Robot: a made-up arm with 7 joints. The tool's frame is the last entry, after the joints.
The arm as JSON. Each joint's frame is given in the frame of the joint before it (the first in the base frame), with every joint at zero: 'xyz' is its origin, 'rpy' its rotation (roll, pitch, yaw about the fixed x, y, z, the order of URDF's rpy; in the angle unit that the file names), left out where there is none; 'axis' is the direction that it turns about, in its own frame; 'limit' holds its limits. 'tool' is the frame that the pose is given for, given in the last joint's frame.
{
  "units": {
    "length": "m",
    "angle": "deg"
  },
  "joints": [
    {
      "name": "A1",
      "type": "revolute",
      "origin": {
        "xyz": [
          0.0,
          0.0,
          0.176
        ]
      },
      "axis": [
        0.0,
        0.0,
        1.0
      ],
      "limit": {
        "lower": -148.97,
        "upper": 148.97
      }
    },
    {
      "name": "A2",
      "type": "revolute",
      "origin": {
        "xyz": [
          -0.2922,
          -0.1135,
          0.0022
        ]
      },
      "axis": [
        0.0,
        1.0,
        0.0
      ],
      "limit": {
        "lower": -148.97,
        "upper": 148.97
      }
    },
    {
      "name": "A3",
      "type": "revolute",
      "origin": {
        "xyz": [
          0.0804,
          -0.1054,
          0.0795
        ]
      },
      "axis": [
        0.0,
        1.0,
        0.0
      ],
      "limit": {
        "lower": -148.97,
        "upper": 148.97
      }
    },
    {
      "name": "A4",
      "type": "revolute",
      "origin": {
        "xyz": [
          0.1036,
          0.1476,
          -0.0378
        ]
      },
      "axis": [
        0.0,
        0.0,
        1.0
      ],
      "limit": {
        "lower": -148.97,
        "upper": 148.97
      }
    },
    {
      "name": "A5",
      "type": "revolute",
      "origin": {
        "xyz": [
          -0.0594,
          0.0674,
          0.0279
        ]
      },
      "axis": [
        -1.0,
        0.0,
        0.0
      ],
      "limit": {
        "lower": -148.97,
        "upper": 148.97
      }
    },
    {
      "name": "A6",
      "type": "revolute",
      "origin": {
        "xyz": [
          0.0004,
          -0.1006,
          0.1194
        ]
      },
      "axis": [
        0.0,
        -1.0,
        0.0
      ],
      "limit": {
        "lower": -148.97,
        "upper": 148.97
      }
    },
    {
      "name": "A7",
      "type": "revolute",
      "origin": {
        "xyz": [
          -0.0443,
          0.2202,
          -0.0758
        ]
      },
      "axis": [
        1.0,
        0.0,
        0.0
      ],
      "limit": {
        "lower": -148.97,
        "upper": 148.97
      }
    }
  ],
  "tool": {
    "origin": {
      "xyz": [
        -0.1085,
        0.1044,
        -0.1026
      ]
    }
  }
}
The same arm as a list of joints. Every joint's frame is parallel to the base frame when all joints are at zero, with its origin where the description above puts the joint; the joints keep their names.
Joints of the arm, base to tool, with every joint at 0 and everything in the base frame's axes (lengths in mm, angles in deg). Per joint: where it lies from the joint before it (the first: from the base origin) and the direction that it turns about. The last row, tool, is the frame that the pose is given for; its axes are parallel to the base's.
A1: axis +z xyz 0 0 176
A2: axis +y xyz -292.2 -113.5 2.2
A3: axis +y xyz 80.4 -105.4 79.5
A4: axis +z xyz 103.6 147.6 -37.8
A5: axis -x xyz -59.4 67.4 27.9
A6: axis -y xyz 0.4 -100.6 119.4
A7: axis +x xyz -44.3 220.2 -75.8
tool: xyz -108.5 104.4 -102.6
Joint limits (deg, base to tool): -148.97..148.97 -148.97..148.97 -148.97..148.97 -148.97..148.97 -148.97..148.97 -148.97..148.97 -148.97..148.97

